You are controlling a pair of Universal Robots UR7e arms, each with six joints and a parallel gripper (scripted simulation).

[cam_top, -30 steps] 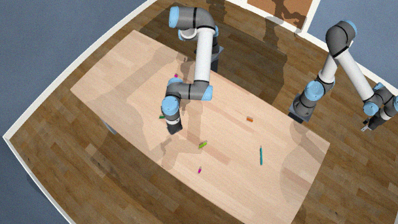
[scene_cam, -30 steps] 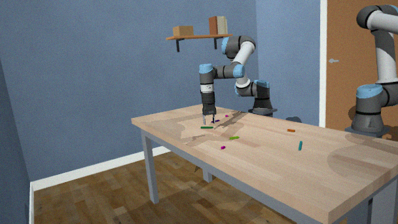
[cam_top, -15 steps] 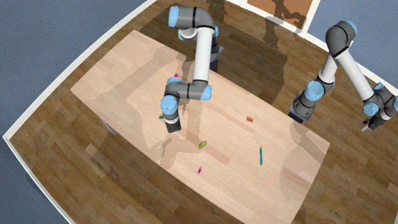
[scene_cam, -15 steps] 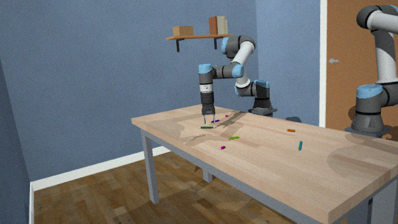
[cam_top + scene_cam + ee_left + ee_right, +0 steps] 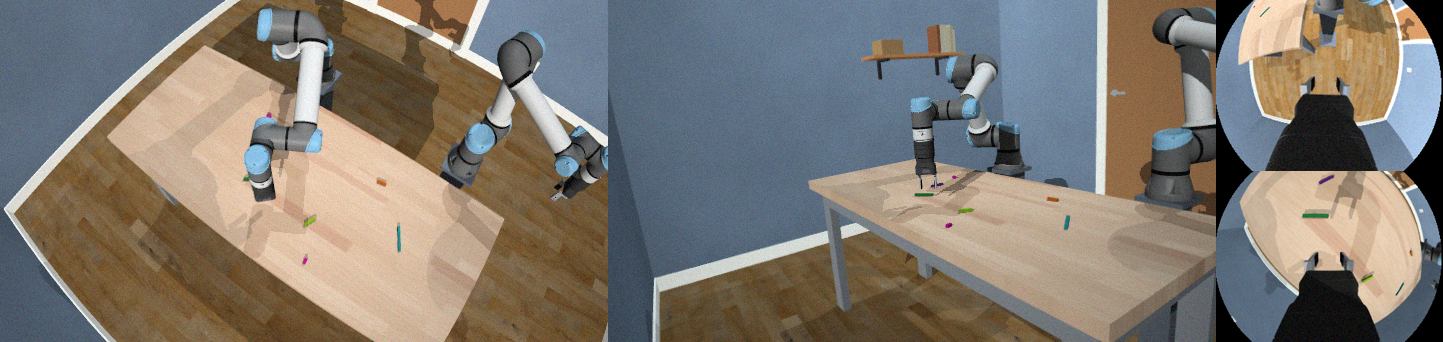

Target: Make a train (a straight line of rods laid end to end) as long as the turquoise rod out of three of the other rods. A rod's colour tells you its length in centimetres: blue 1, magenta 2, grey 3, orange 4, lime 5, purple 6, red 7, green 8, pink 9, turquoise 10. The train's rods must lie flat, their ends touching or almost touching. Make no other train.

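The lime rod lies 40 mm behind my right hand, 180 mm to the left of it and 70 mm below it. Round my right hand: green rod (50 mm behind, 110 mm to the right, 70 mm below); orange rod (340 mm behind, 310 mm to the left, 70 mm below); purple rod (170 mm behind, 200 mm to the right, 70 mm below).
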